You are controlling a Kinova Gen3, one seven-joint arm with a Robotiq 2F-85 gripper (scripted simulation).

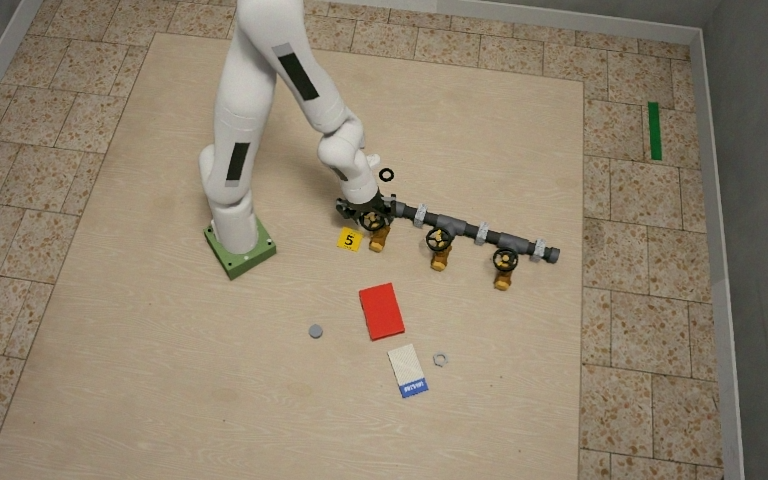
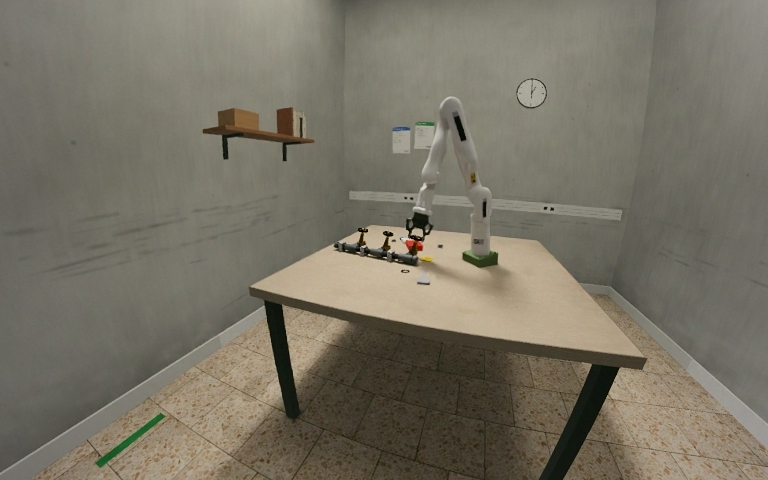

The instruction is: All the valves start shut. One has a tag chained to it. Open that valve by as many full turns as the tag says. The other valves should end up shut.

In view: my gripper (image 1: pixel 374 222) and a red block (image 1: pixel 382 313).
